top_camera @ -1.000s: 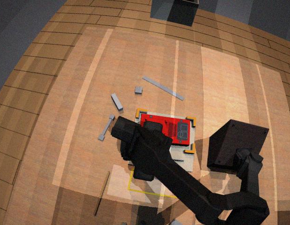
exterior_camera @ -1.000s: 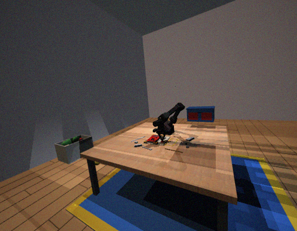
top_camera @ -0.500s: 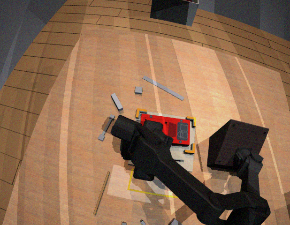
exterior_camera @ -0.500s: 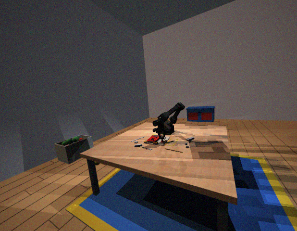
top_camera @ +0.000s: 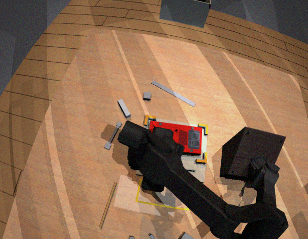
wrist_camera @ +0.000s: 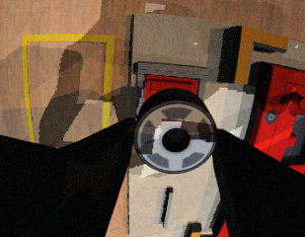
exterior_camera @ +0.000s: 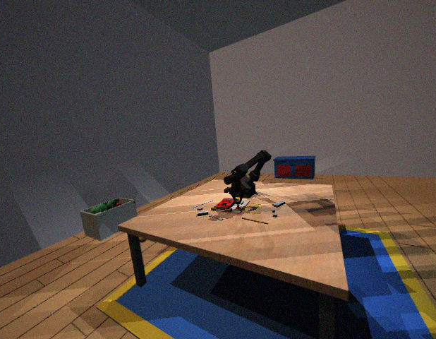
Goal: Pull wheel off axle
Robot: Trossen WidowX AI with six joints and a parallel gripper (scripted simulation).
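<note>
Right now my gripper tip is 20 mm above the upright axle. The rest, counted from my gripper tip: thin wooden stick (150 mm to the left, 150 mm ahead, 60 mm below); dark grey wheel (right at my gripper tip); long strip (330 mm to the right, 60 mm below, 60 mm behind).
</note>
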